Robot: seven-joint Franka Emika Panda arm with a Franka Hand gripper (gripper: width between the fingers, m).
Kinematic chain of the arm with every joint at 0, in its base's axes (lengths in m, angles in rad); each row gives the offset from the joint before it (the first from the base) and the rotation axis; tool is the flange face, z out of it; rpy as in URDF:
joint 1: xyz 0 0 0.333 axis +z
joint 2: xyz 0 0 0 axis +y
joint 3: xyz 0 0 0.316 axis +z
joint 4: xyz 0.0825 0 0 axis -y
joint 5: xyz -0.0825 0 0.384 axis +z
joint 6: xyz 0 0 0 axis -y
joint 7: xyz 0.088 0 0 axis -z
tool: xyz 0 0 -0.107 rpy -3.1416 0 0
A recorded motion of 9 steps. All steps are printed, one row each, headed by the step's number.
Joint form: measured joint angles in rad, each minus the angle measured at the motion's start. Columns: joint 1, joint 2, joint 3, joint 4, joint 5, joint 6, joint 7.
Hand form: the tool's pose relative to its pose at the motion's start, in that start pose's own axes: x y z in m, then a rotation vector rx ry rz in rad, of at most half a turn. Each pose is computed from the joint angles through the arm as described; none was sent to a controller.
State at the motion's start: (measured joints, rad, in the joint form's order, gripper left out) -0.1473 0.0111 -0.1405 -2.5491 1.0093 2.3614 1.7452
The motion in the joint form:
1: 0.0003 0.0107 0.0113 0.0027 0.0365 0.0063 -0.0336
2: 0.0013 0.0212 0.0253 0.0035 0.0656 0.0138 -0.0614
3: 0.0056 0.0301 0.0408 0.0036 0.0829 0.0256 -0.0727
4: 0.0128 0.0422 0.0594 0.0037 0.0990 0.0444 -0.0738
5: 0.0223 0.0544 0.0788 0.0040 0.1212 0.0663 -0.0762
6: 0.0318 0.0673 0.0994 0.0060 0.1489 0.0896 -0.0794
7: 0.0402 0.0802 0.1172 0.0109 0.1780 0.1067 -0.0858
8: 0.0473 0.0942 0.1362 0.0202 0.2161 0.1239 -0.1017
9: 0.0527 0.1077 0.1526 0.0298 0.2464 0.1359 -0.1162
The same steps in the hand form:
1: -0.0012 0.0011 0.0054 -0.0047 -0.0149 -0.0122
2: -0.0020 0.0033 0.0119 -0.0092 -0.0220 -0.0252
3: -0.0034 0.0069 0.0190 -0.0101 -0.0200 -0.0343
4: -0.0049 0.0112 0.0280 -0.0077 -0.0127 -0.0367
5: -0.0066 0.0164 0.0376 -0.0040 -0.0084 -0.0383
6: -0.0088 0.0218 0.0472 0.0006 -0.0077 -0.0377
7: -0.0115 0.0267 0.0557 0.0015 -0.0107 -0.0375
8: -0.0157 0.0313 0.0638 0.0027 -0.0214 -0.0411
9: -0.0193 0.0353 0.0711 0.0014 -0.0289 -0.0460

